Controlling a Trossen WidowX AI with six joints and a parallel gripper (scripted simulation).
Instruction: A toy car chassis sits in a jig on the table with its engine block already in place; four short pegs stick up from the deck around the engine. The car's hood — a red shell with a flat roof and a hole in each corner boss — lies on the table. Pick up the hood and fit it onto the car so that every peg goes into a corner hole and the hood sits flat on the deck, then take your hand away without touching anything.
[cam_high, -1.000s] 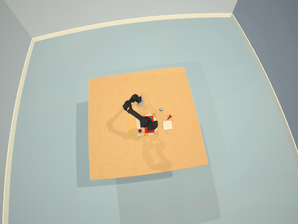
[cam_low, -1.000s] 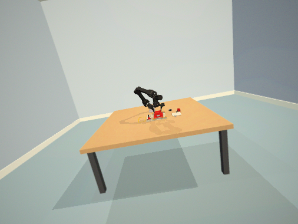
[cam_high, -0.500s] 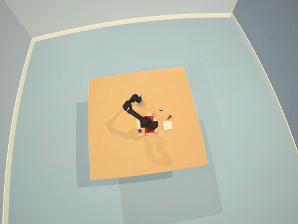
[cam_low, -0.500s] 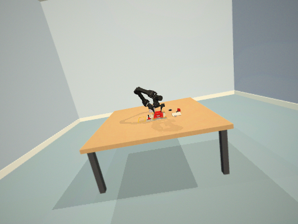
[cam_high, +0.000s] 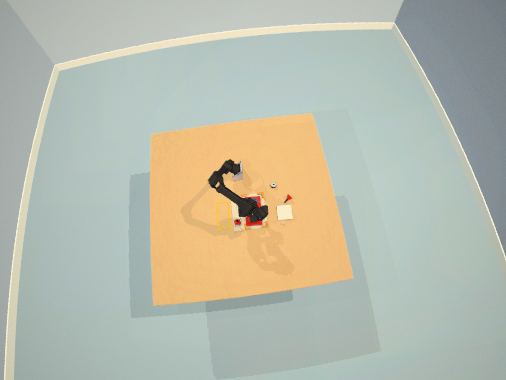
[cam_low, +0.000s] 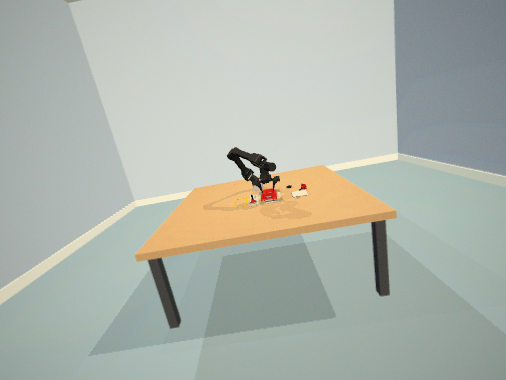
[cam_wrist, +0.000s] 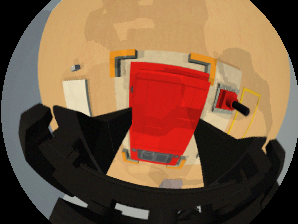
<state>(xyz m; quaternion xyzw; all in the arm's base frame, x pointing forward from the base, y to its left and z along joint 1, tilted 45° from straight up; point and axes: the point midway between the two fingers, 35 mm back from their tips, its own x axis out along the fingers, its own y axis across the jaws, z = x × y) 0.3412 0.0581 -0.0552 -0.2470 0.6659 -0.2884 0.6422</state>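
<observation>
Now: gripper tip 10 mm below the red hood. From my gripper tip the other things lie so: square plate: 210 mm to the left, 40 mm below, 10 mm behind; then grey wheel: 220 mm behind, 160 mm to the left, 40 mm below.
</observation>
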